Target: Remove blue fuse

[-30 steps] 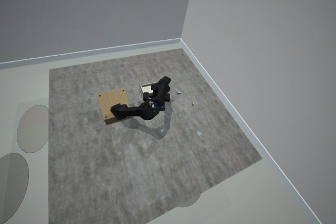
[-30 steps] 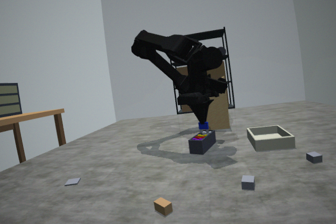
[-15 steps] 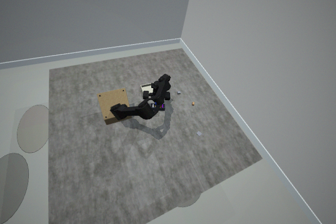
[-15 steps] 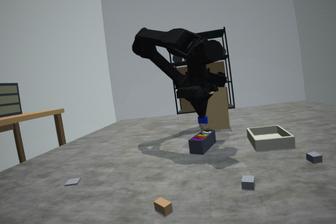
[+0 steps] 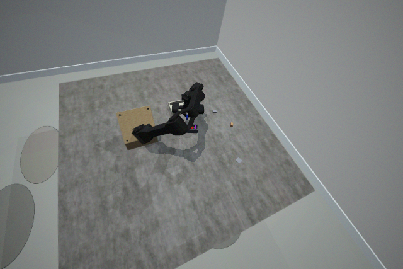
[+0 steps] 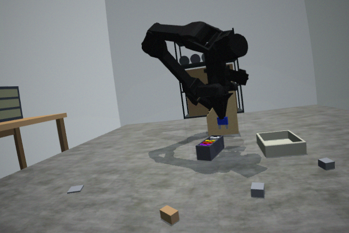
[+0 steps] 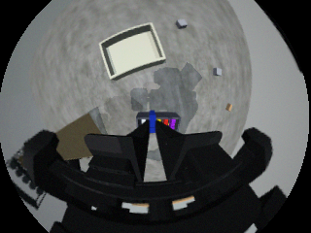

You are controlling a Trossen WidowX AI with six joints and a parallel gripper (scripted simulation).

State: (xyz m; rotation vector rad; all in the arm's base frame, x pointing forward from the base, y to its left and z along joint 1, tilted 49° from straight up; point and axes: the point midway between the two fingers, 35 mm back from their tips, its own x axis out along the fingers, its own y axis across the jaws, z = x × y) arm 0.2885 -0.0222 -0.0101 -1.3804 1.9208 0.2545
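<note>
My gripper tip is now 2 cm short of the beige tray, 15 cm to the right of it and 9 cm above it. The rest, counted from my gripper tip: flat grey tile (18 cm ahead, 37 cm to the right, 10 cm below); blue fuse (1 cm below).
</note>
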